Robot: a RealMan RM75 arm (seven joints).
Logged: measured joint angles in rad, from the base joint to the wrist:
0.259, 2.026, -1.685, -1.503, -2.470, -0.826, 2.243
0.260, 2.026, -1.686, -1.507, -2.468, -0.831, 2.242
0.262, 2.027, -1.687, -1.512, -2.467, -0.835, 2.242
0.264, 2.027, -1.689, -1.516, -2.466, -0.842, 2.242
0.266, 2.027, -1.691, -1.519, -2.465, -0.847, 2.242
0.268, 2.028, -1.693, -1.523, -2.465, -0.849, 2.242
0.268, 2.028, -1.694, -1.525, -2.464, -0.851, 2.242
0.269, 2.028, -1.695, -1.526, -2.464, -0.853, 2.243
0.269, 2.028, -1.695, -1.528, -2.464, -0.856, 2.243
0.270, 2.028, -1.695, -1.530, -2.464, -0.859, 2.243
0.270, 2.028, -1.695, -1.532, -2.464, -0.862, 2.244
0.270, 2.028, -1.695, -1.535, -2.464, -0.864, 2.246
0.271, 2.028, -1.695, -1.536, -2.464, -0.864, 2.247
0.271, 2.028, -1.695, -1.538, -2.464, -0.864, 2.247
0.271, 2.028, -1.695, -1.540, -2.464, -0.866, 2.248
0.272, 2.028, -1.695, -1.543, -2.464, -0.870, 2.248
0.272, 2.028, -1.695, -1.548, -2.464, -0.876, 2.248
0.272, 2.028, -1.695, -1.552, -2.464, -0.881, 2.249
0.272, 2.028, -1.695, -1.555, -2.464, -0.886, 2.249
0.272, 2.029, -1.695, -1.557, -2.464, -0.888, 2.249
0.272, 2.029, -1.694, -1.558, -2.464, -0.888, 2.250
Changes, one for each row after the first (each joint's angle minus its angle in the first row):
0.001, 0.000, -0.001, -0.004, 0.002, -0.005, -0.001
0.003, 0.001, -0.002, -0.009, 0.003, -0.009, -0.001
0.005, 0.001, -0.004, -0.013, 0.004, -0.016, -0.001
0.007, 0.001, -0.006, -0.016, 0.005, -0.021, -0.001
0.009, 0.002, -0.008, -0.020, 0.005, -0.023, -0.001
0.009, 0.002, -0.009, -0.022, 0.006, -0.025, -0.001
0.010, 0.002, -0.010, -0.023, 0.006, -0.027, 0.000
0.010, 0.002, -0.010, -0.025, 0.006, -0.030, 0.000
0.011, 0.002, -0.010, -0.027, 0.006, -0.033, 0.000
0.011, 0.002, -0.010, -0.029, 0.006, -0.036, 0.001
0.011, 0.002, -0.010, -0.032, 0.006, -0.038, 0.003
0.012, 0.002, -0.010, -0.033, 0.006, -0.038, 0.004
0.012, 0.002, -0.010, -0.035, 0.006, -0.038, 0.004
0.012, 0.002, -0.010, -0.037, 0.006, -0.040, 0.005
0.013, 0.002, -0.010, -0.040, 0.006, -0.044, 0.005
0.013, 0.002, -0.010, -0.045, 0.006, -0.050, 0.005
0.013, 0.002, -0.010, -0.049, 0.006, -0.055, 0.006
0.013, 0.002, -0.010, -0.052, 0.006, -0.060, 0.006
0.013, 0.003, -0.010, -0.054, 0.006, -0.062, 0.006
0.013, 0.003, -0.009, -0.055, 0.006, -0.062, 0.007

